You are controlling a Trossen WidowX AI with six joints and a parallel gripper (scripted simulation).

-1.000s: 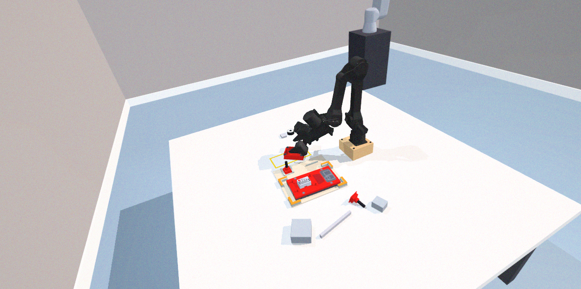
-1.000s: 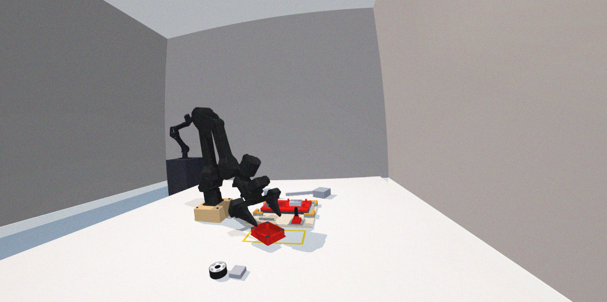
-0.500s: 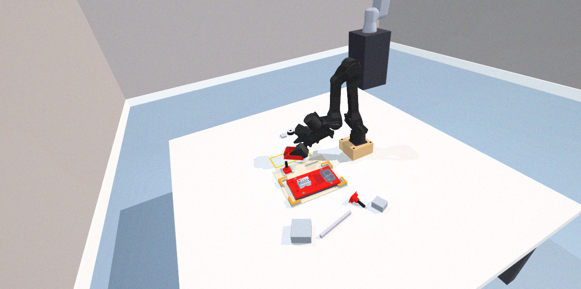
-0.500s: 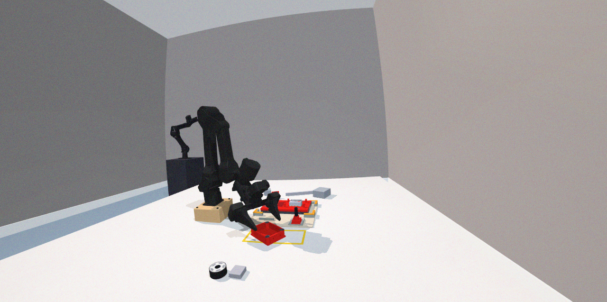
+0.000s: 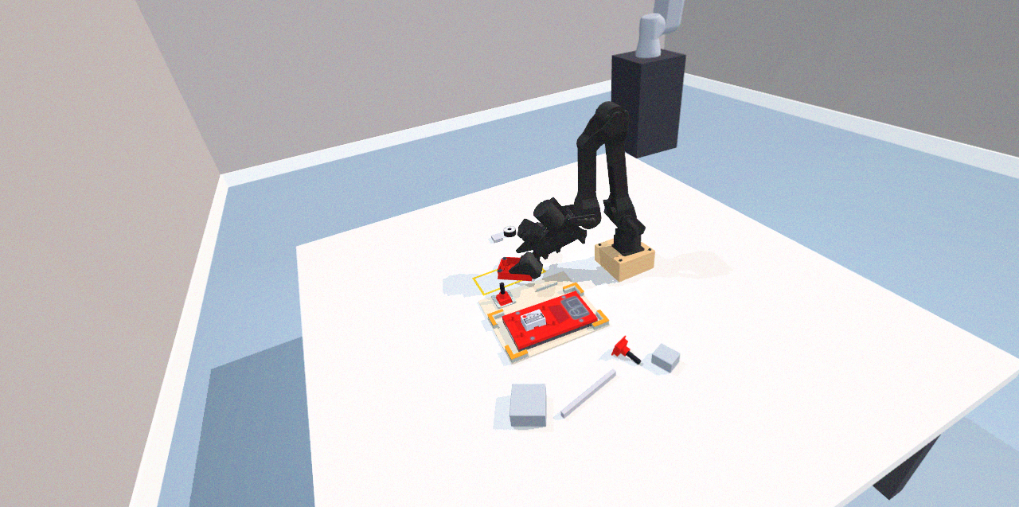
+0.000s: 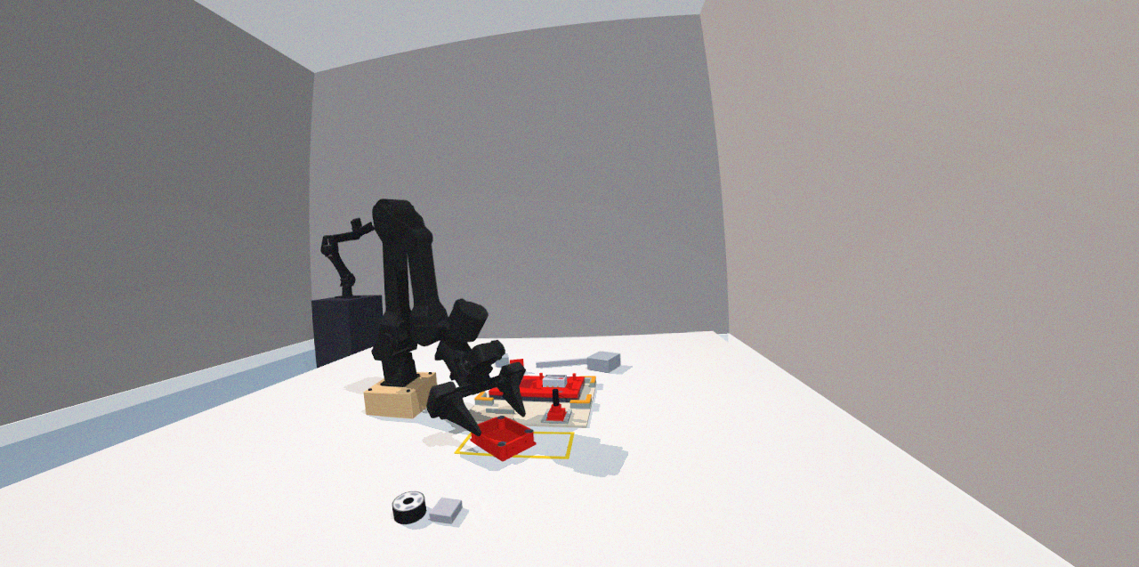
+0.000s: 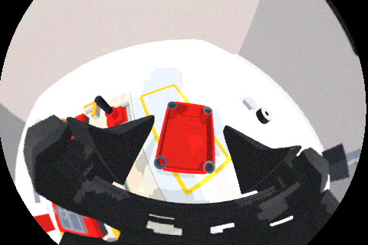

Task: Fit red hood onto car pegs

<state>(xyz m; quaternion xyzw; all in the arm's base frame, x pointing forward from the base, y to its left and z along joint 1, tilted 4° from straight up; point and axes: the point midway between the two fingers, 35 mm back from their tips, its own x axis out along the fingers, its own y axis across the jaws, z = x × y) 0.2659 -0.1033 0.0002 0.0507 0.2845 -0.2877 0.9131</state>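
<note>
Now: the red hood 30 mm below my gripper tip and 10 mm behind it. The rest, counted from my gripper tip: grey engine block (230 mm to the left, 40 mm ahead, 10 mm below); black wheel (190 mm to the right, 60 mm behind, 30 mm below); grey rod (440 mm to the left, 30 mm below, 10 mm ahead).
</note>
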